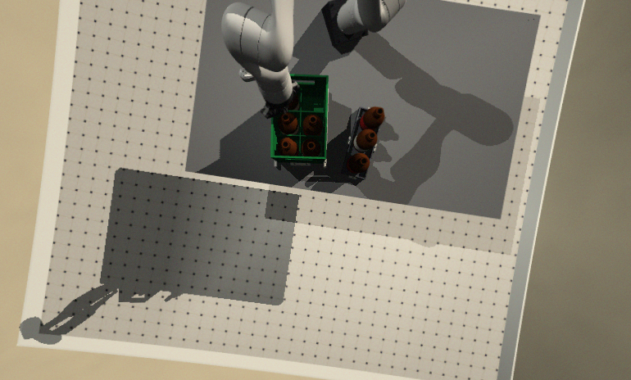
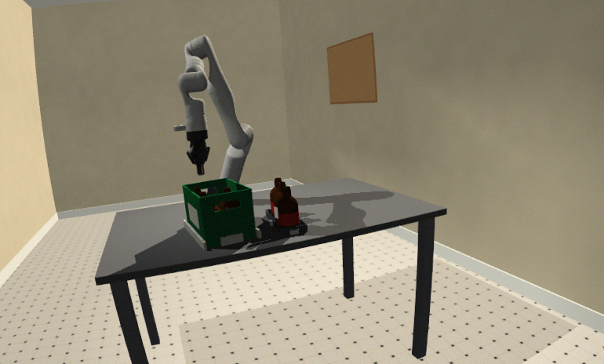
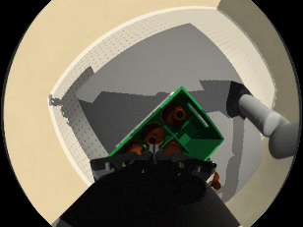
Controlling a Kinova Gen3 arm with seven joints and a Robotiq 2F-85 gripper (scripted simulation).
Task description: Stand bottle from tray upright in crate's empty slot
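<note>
My gripper is now 60 mm past the dark tray, 290 mm to the right of it and 230 mm above it. Also, from my hand: green crate: 10 mm behind, 40 mm to the left, 160 mm below.
</note>
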